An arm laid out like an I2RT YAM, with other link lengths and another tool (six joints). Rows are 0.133 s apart.
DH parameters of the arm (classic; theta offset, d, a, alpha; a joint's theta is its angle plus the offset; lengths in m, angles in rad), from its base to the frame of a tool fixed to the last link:
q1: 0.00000 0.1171 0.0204 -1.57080
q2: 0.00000 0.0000 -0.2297 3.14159
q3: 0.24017 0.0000 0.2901 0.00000
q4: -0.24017 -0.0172 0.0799 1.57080
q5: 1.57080 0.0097 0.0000 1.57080
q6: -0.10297 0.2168 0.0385 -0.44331
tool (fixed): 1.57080 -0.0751 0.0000 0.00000
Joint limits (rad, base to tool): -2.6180..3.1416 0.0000..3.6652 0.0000..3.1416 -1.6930..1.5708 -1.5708..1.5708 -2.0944..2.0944
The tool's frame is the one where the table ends.
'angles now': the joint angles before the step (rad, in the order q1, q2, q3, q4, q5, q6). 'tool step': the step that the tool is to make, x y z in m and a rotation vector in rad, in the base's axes. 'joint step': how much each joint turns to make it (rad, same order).
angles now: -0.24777 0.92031 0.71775 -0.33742 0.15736 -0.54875
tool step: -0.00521 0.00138 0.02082 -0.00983 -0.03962 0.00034
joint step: 0.00001 -0.04085 0.02095 -0.02097 -0.00037 0.00000
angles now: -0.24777 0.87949 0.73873 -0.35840 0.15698 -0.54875
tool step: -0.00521 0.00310 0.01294 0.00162 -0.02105 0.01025
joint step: 0.00002 -0.03356 0.01451 -0.02823 -0.01219 0.00115
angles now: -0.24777 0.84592 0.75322 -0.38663 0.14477 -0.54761
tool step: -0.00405 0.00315 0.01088 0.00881 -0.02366 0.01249
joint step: -0.00076 -0.02710 0.01145 -0.01871 -0.01831 0.00687
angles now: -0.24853 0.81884 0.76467 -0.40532 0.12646 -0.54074
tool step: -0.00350 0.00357 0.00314 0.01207 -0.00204 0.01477
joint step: 0.00037 -0.01945 0.00457 -0.02554 -0.01832 0.00457
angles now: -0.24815 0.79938 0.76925 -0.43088 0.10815 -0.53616
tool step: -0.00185 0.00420 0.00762 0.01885 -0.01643 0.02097
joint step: -0.00035 -0.01371 0.01449 -0.01791 -0.02897 0.01069
